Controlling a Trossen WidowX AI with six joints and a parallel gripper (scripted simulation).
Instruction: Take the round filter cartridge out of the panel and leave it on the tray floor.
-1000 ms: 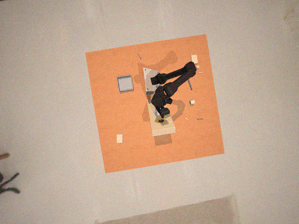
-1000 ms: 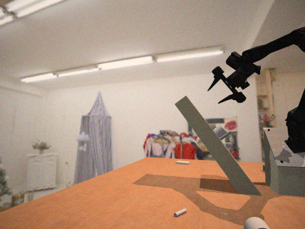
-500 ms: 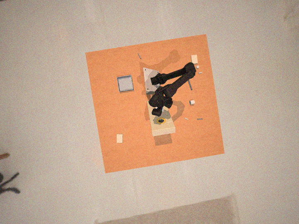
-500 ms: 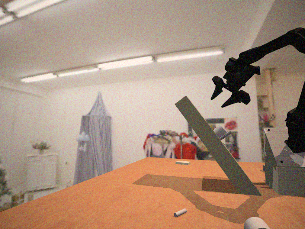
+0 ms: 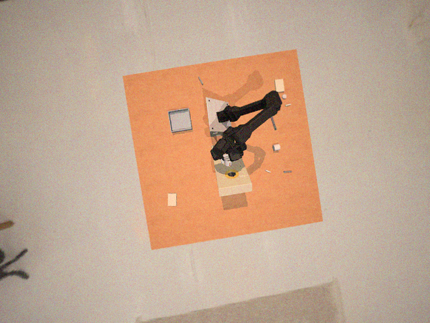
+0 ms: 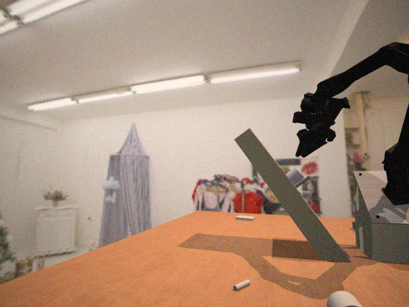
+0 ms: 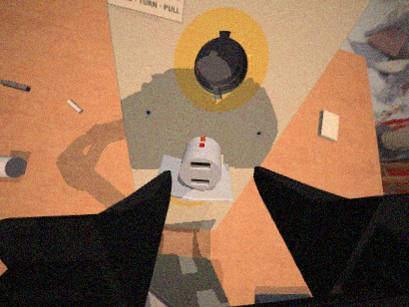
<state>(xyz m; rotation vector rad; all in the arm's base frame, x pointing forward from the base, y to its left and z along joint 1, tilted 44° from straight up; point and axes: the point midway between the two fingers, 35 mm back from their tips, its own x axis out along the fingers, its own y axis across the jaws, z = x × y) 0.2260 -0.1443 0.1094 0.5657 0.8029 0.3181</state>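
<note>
The round filter cartridge lies 10 mm ahead of my gripper tip and 60 mm below it. Round my gripper tip: blue-rimmed tray: 350 mm behind, 240 mm to the right, 280 mm below.
</note>
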